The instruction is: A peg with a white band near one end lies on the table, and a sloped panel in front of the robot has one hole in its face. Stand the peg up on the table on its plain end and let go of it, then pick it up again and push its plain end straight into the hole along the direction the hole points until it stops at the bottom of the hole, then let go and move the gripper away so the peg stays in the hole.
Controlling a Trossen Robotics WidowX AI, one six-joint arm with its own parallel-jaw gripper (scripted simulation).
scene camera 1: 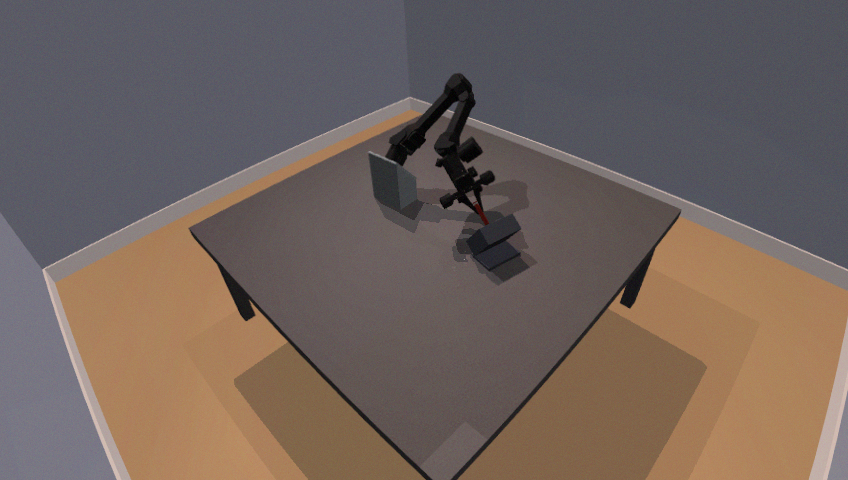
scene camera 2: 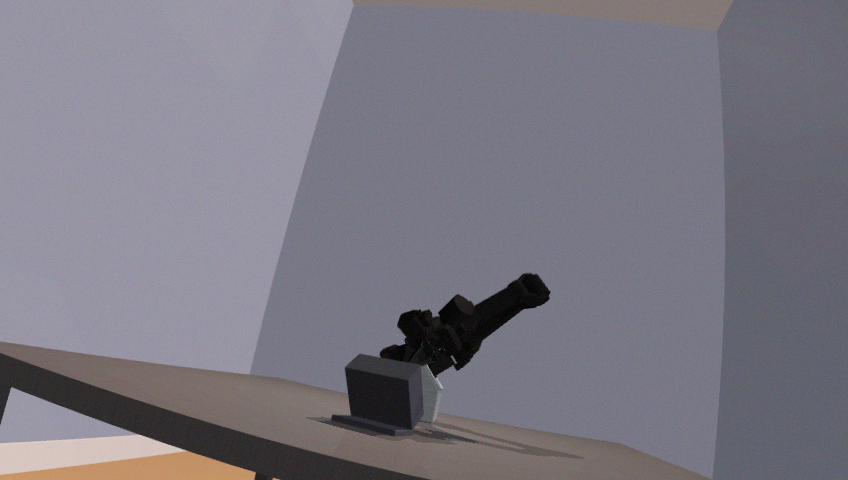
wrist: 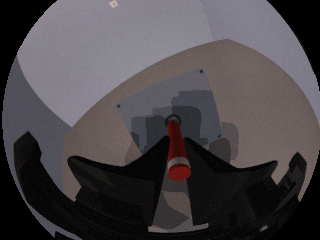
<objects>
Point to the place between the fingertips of my gripper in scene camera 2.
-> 402,369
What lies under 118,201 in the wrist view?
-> My gripper.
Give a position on a flat base plate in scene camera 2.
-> At 370,425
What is my gripper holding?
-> A red peg.
</objects>
